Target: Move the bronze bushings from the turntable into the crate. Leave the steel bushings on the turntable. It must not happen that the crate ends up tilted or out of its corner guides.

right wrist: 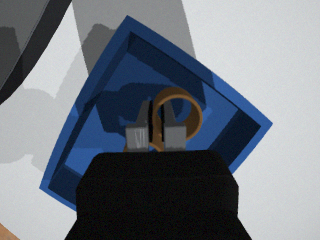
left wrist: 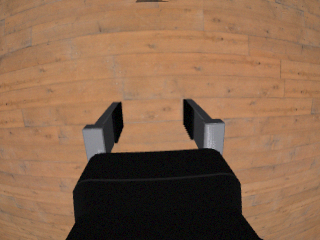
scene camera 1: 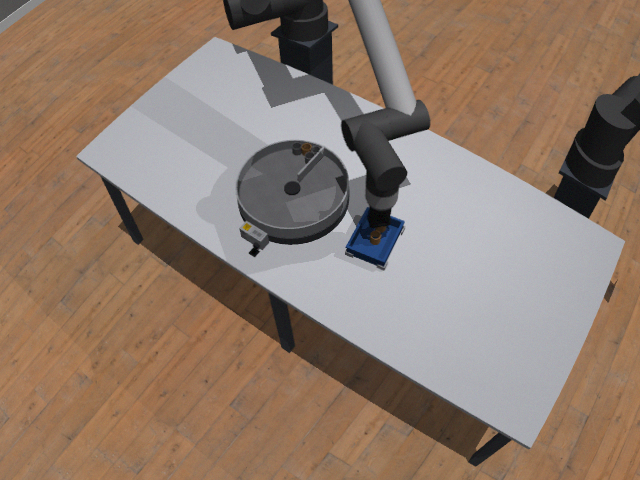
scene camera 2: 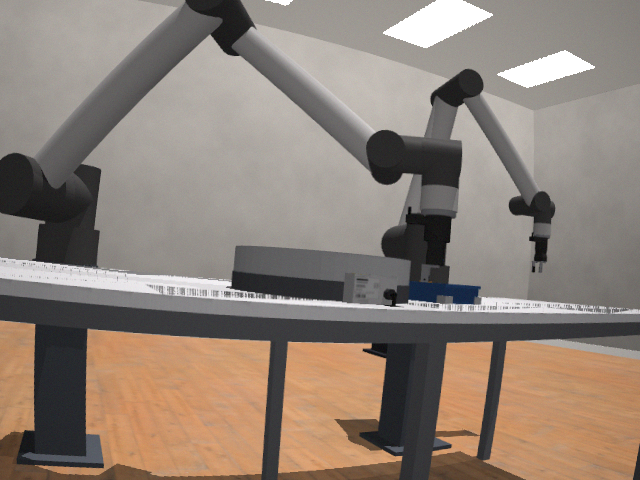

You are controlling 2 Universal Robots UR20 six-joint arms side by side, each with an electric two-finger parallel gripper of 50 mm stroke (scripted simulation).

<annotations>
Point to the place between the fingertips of the left gripper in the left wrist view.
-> At 152,113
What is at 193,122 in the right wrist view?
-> A bronze bushing.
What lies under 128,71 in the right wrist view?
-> A blue crate.
</annotations>
